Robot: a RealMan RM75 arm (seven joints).
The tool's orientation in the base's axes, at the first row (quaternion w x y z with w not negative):
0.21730, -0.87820, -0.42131, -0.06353
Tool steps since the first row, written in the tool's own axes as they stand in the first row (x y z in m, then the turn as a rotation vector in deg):
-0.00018, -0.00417, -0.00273, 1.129, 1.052, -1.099
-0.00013, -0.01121, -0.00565, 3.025, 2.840, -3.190
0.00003, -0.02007, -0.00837, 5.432, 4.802, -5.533
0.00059, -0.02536, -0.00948, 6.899, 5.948, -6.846
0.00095, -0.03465, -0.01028, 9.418, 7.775, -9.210
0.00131, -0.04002, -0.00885, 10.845, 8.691, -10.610
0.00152, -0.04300, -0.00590, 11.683, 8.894, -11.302
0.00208, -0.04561, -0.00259, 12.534, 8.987, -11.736
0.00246, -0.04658, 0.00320, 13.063, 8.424, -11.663
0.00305, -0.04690, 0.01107, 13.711, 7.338, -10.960
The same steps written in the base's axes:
-0.00312, 0.00098, 0.00377, 1.605, -0.253, 0.974
-0.00828, 0.00362, 0.00871, 4.335, -0.797, 2.823
-0.01479, 0.00743, 0.01411, 7.541, -1.182, 4.991
-0.01841, 0.01026, 0.01700, 9.449, -1.339, 6.226
-0.02526, 0.01528, 0.02088, 12.625, -1.580, 8.490
-0.02925, 0.01911, 0.02146, 14.337, -1.677, 9.866
-0.03162, 0.02219, 0.01985, 15.077, -1.492, 10.668
-0.03350, 0.02547, 0.01790, 15.721, -1.126, 11.278
-0.03442, 0.02879, 0.01314, 15.621, -0.408, 11.553
-0.03485, 0.03281, 0.00635, 15.149, 0.958, 11.469

